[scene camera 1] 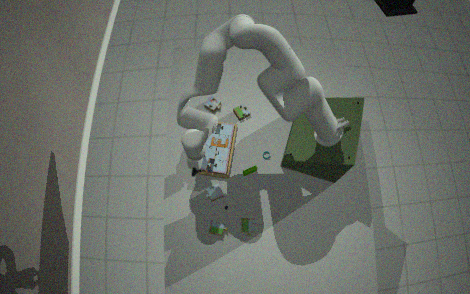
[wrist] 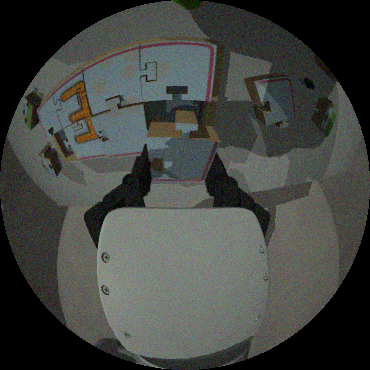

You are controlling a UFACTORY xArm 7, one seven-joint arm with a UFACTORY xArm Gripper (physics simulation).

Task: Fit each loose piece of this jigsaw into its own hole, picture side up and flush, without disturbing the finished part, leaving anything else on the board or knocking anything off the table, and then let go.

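Observation:
My gripper (scene camera 1: 194, 171) (wrist: 178, 155) is shut on a pale blue corner piece (wrist: 187, 159) with a pink edge line, held picture side up and close over the near edge of the jigsaw board (scene camera 1: 232, 150) (wrist: 217, 75). Part of a dark hole (wrist: 154, 111) shows just beyond the piece; the piece hides the rest. Another hole (wrist: 62, 143) is at the board's left end in the wrist view. Loose pieces on the table are a pale blue one (scene camera 1: 215, 192) (wrist: 280, 97), two green ones (scene camera 1: 218, 230) (scene camera 1: 245, 225) beyond it, a green one (scene camera 1: 241, 112) (wrist: 31, 110) and a pale one (scene camera 1: 213, 103) (wrist: 50, 160).
A bright green block (scene camera 1: 250, 170) (wrist: 188, 3) and a teal ring (scene camera 1: 266, 155) lie beside the board. A small black object (scene camera 1: 226, 207) (wrist: 309, 83) lies near the pale blue loose piece. A green platform (scene camera 1: 305, 145) stands under the arm's base.

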